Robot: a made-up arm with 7 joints. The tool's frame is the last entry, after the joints. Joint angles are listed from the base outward.
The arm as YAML. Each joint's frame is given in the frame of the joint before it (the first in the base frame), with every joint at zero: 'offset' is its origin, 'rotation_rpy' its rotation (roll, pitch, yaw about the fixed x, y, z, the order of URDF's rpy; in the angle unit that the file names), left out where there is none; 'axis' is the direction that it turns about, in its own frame. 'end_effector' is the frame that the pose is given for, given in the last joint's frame.
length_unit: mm
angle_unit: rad
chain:
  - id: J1
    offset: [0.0, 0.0, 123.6]
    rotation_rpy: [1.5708, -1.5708, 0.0]
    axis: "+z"
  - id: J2
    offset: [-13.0, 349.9, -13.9]
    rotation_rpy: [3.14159, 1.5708, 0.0]
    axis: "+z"
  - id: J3
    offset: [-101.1, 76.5, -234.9]
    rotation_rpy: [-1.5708, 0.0, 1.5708]
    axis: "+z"
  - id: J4
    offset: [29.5, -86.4, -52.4]
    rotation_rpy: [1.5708, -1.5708, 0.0]
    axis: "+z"
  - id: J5
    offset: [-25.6, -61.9, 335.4]
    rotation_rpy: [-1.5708, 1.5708, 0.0]
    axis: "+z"
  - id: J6
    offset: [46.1, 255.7, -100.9]
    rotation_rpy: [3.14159, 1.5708, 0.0]
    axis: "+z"
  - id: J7
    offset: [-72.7, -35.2, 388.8]
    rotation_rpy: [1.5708, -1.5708, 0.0]
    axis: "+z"
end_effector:
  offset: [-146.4, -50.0, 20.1]
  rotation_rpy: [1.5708, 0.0, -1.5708]
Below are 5 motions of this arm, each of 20 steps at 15 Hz.
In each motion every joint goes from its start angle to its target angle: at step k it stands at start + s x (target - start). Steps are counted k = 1, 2, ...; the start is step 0. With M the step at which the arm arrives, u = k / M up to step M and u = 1 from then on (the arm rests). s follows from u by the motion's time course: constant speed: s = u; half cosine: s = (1 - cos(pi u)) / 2; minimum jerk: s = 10 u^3 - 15 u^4 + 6 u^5.
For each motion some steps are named. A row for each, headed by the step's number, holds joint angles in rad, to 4 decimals.
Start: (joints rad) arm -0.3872 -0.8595 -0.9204 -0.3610 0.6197 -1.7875 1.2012
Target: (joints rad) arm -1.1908 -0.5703 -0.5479 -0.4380 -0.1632 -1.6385 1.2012
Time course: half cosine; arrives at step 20
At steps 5, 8, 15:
5: -0.5049 -0.8171 -0.8658 -0.3723 0.5050 -1.7657 1.2012
8: -0.6648 -0.7596 -0.7917 -0.3876 0.3492 -1.7360 1.2012
15: -1.0731 -0.6127 -0.6025 -0.4267 -0.0485 -1.6603 1.2012

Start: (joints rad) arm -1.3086 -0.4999 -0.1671 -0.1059 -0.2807 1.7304 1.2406
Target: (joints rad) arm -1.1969 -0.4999 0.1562 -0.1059 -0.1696 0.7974 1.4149
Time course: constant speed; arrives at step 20
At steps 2, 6, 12, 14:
2: -1.2974 -0.4999 -0.1348 -0.1059 -0.2696 1.6371 1.2580
6: -1.2751 -0.4999 -0.0701 -0.1059 -0.2474 1.4505 1.2929
12: -1.2416 -0.4999 0.0269 -0.1059 -0.2140 1.1706 1.3452
14: -1.2304 -0.4999 0.0592 -0.1059 -0.2029 1.0773 1.3626

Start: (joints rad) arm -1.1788 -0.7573 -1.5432 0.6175 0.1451 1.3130 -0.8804
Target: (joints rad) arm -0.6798 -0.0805 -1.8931 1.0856 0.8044 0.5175 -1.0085
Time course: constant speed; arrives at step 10
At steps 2, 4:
2: -1.0790 -0.6219 -1.6132 0.7111 0.2770 1.1539 -0.9060
4: -0.9792 -0.4866 -1.6832 0.8047 0.4088 0.9948 -0.9316

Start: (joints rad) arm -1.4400 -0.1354 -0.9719 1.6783 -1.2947 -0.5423 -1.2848
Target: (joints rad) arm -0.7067 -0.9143 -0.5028 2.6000 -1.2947 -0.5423 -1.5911
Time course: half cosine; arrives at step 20
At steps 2, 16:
2: -1.4221 -0.1545 -0.9604 1.7009 -1.2947 -0.5423 -1.2923
16: -0.7767 -0.8399 -0.5476 2.5120 -1.2947 -0.5423 -1.5619

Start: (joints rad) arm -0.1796 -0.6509 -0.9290 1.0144 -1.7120 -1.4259 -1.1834
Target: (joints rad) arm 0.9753 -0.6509 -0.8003 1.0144 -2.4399 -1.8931 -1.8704
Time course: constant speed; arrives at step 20
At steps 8, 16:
8: 0.2824 -0.6509 -0.8775 1.0144 -2.0032 -1.6128 -1.4582
16: 0.7443 -0.6509 -0.8260 1.0144 -2.2943 -1.7997 -1.7330

